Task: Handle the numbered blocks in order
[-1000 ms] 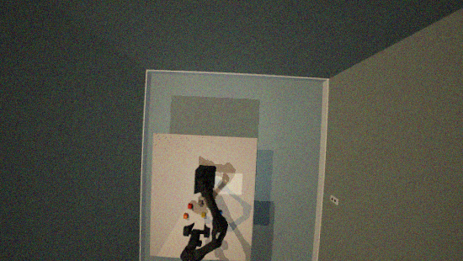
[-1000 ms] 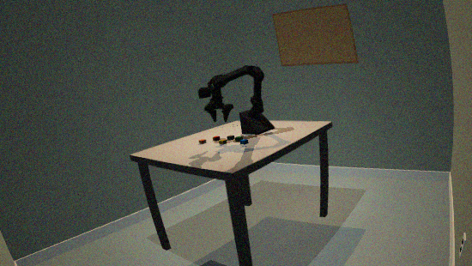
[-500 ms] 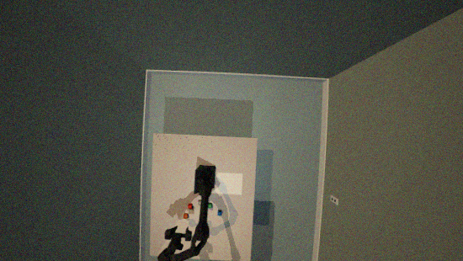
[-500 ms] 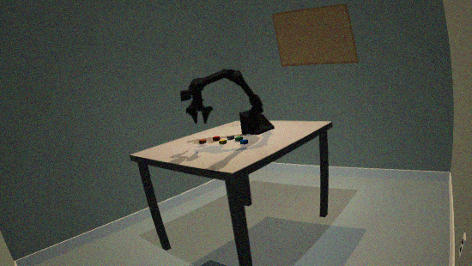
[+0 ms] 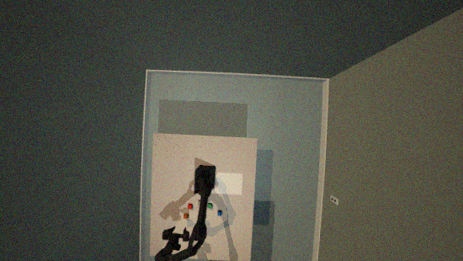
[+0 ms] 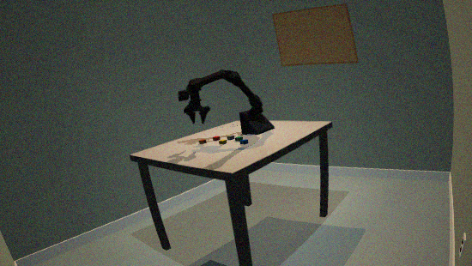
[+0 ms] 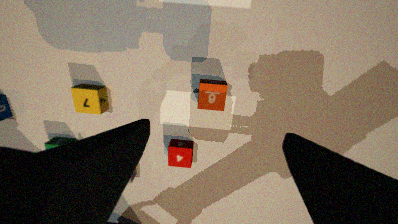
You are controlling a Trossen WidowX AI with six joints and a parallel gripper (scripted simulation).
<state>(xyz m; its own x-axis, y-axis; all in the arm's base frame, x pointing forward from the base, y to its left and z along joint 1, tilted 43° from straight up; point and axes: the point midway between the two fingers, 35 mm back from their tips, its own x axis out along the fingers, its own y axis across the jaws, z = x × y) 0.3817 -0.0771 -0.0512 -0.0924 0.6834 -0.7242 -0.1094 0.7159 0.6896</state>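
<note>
The blue block lies 90 mm behind my gripper tip, 280 mm to the left of it and 110 mm below it. Round my gripper tip: orange block: 10 mm behind, 110 mm below; then red block: 100 mm behind, 20 mm to the left, 110 mm below; then yellow block: 50 mm behind, 150 mm to the left, 110 mm below.
</note>
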